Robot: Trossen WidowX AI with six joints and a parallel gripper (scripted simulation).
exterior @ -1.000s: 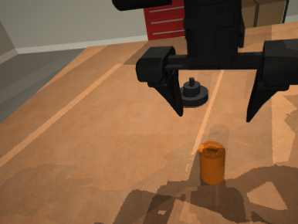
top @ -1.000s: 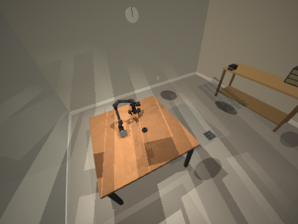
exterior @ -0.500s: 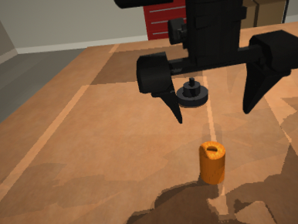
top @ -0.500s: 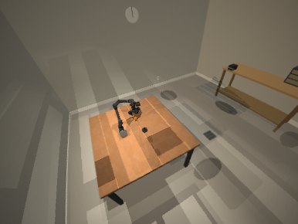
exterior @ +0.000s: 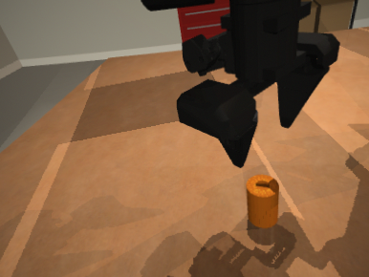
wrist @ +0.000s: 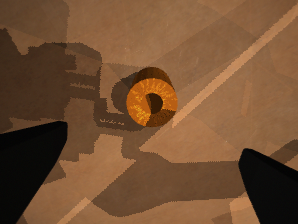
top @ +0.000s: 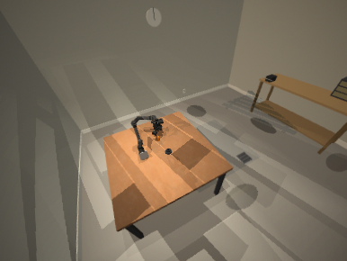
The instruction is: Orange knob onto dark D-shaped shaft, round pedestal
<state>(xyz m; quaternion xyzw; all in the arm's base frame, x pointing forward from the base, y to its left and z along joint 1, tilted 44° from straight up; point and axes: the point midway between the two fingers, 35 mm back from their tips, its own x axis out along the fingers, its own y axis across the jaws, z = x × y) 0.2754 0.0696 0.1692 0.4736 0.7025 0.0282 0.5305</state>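
My gripper tip is now 90 mm above the orange knob. From my gripper tip the other things lie so: dark round pedestal: 260 mm to the right, 90 mm below, 30 mm ahead.
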